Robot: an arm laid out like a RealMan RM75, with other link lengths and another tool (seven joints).
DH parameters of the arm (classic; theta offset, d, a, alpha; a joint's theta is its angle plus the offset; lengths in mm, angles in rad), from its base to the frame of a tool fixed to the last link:
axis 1: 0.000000 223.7 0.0 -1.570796
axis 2: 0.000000 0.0 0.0 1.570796
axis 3: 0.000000 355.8 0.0 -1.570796
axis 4: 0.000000 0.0 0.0 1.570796
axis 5: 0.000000 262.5 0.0 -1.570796
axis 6: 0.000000 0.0 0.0 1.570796
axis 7: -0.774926 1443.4 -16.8 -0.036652
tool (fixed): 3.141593 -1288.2 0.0 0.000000
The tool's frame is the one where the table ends.
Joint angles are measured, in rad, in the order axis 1, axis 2, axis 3, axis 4, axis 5, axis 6, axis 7. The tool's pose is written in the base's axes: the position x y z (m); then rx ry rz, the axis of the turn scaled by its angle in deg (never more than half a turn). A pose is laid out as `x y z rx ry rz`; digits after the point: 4 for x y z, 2 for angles.
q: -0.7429 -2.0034 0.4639 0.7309 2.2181 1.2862 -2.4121
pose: -0.3660 0.5102 -0.0136 -121.19 66.59 11.18
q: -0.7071 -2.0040 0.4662 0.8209 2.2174 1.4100 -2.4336
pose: -0.3663 0.4908 0.0037 -121.77 69.70 8.50
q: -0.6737 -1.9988 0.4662 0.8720 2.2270 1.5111 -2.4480
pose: -0.3729 0.4698 0.0149 -123.81 71.68 6.40
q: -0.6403 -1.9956 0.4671 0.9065 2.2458 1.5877 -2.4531
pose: -0.3834 0.4489 0.0215 -126.38 72.99 5.36
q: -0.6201 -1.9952 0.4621 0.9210 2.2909 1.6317 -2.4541
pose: -0.3950 0.4329 0.0233 -129.65 73.45 5.85
